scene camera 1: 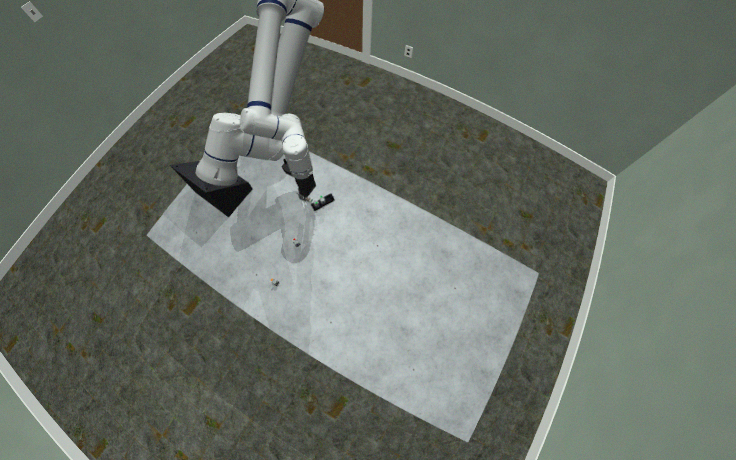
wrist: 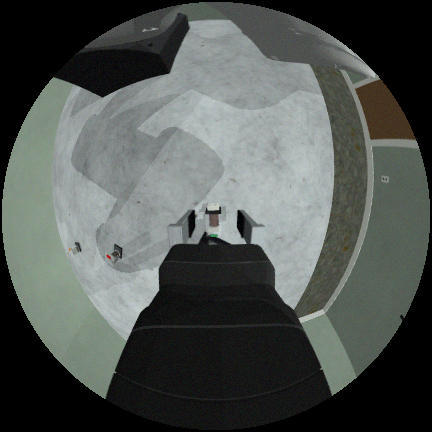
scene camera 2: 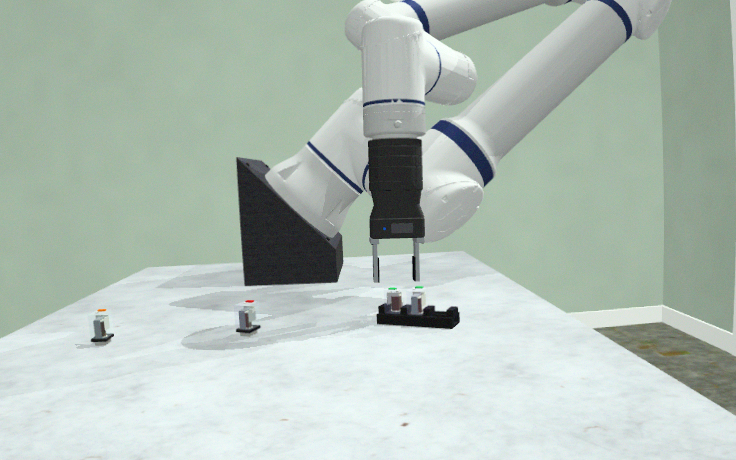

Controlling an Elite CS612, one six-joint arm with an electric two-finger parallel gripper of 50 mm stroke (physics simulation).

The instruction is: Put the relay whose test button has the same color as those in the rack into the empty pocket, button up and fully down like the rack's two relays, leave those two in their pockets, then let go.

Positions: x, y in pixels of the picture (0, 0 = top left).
Labels:
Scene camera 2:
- gripper: 396, 280
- orange-button relay: 100, 321
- red-button relay: 247, 314
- black rack: 448, 319

